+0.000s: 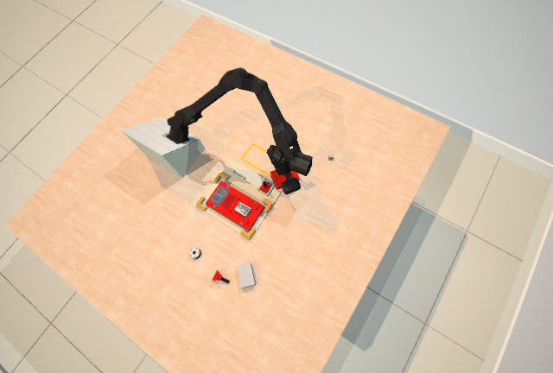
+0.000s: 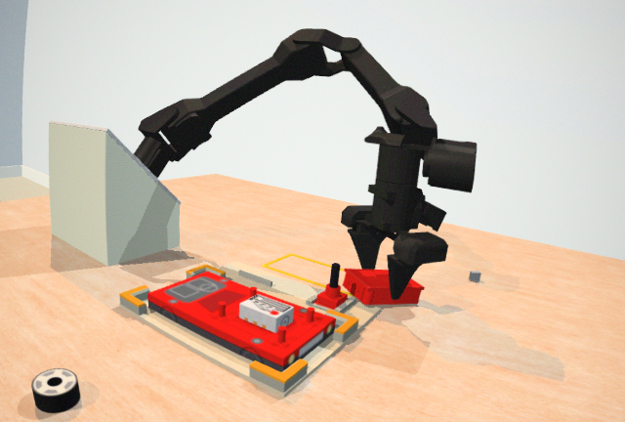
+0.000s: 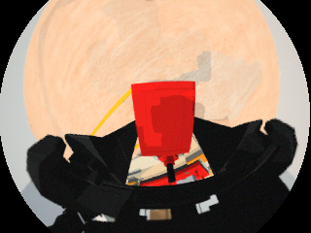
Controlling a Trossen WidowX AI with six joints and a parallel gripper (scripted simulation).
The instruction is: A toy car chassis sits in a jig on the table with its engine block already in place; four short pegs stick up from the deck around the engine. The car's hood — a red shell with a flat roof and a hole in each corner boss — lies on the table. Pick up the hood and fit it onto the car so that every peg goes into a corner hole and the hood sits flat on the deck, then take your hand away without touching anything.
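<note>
Now: gripper tip 50 mm past the white engine block, 190 mm to the left of it and 10 mm below it. Also, from my gripper tip: red hood (10 mm above); wheel (90 mm behind, 420 mm to the right, 10 mm below).
</note>
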